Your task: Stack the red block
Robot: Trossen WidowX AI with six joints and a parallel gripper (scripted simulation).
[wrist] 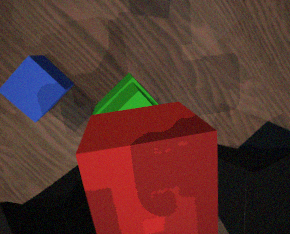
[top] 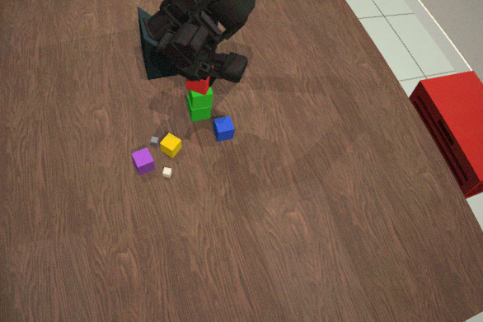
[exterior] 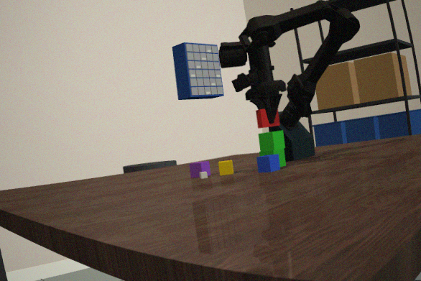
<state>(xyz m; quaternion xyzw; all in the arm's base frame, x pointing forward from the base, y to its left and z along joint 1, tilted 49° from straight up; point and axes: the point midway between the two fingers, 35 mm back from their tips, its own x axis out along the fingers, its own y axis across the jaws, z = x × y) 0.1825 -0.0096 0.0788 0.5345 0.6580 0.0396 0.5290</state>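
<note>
My gripper tip is 90 mm above the blue block, 80 mm short of it and 30 mm to the right of it. Also, from my gripper tip: grey block: 130 mm to the right, 110 mm below, 50 mm ahead; then red block: 20 mm above; then yellow block: 100 mm to the right, 100 mm below, 80 mm ahead.
</note>
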